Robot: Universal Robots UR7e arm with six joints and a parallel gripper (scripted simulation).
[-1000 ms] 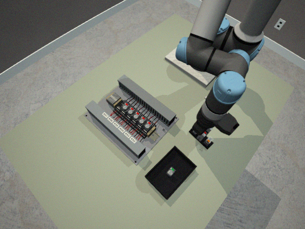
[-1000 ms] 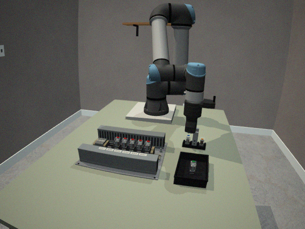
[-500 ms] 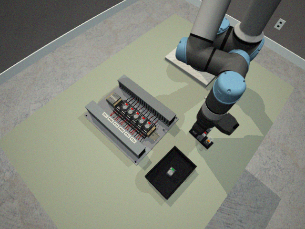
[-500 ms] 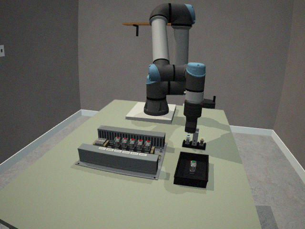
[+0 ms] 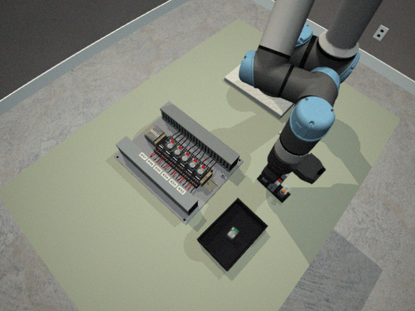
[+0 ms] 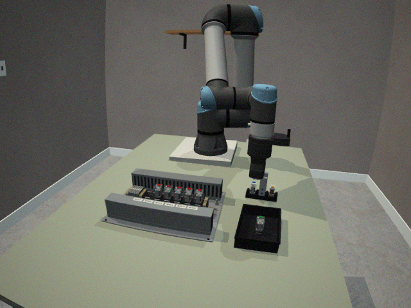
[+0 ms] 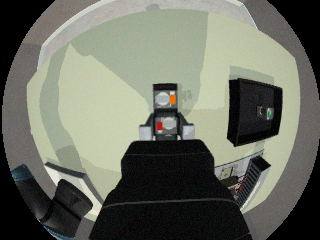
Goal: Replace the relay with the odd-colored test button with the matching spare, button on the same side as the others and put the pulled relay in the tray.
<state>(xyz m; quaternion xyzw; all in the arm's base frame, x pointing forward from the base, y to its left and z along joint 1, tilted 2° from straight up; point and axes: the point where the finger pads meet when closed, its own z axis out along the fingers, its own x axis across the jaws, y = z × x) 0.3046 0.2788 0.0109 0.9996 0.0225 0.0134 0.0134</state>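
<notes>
Now: hand 3 cm above the black spare holder. Also, from my hand: orange-button relay 3 cm to the left, 1 cm below; black tray 19 cm ahead, 2 cm to the left, 2 cm below; blue-button relay 3 cm to the right, 1 cm below.
</notes>
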